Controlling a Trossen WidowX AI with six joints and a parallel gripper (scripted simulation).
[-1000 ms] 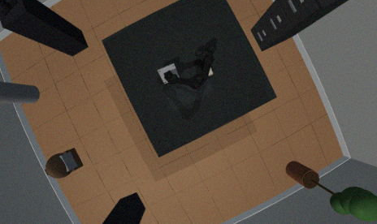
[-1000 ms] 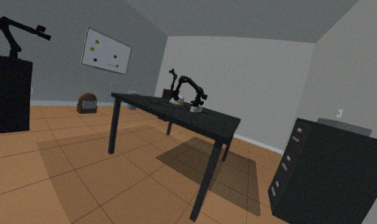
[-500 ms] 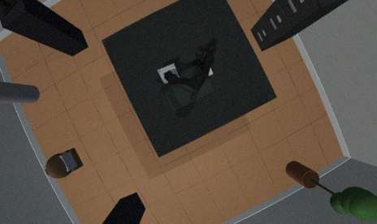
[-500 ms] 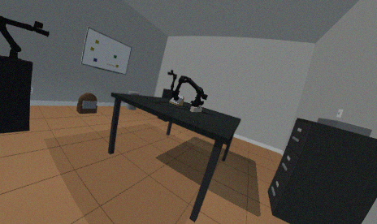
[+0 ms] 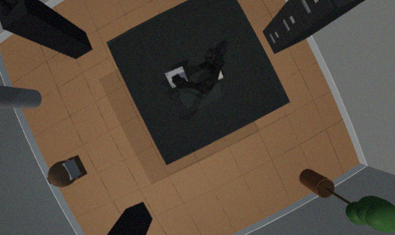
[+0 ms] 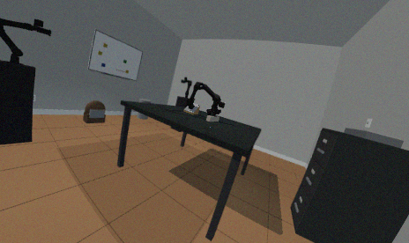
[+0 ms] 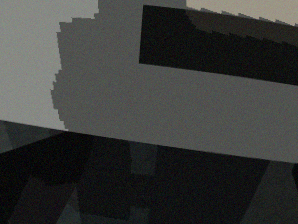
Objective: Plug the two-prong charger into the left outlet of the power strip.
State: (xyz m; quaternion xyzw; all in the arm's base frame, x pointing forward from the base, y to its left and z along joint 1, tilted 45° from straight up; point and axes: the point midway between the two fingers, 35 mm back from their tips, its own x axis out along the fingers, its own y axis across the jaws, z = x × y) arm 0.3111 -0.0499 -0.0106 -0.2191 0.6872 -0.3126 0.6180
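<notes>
Now: gripper tip 20 mm short of the black two-prong charger and 10 mm below it.
</notes>
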